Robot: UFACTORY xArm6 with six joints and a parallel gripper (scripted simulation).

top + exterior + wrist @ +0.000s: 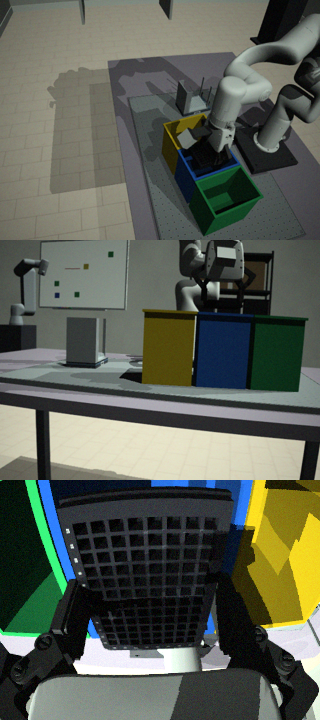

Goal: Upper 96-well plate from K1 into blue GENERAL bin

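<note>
Right now the dark 96-well plate is 1 cm below my hand. Also, from my hand: blue bin (13 cm below); green bin (13 cm to the left, 13 cm below, 1 cm behind); yellow bin (13 cm to the right, 13 cm below, 1 cm ahead).
</note>
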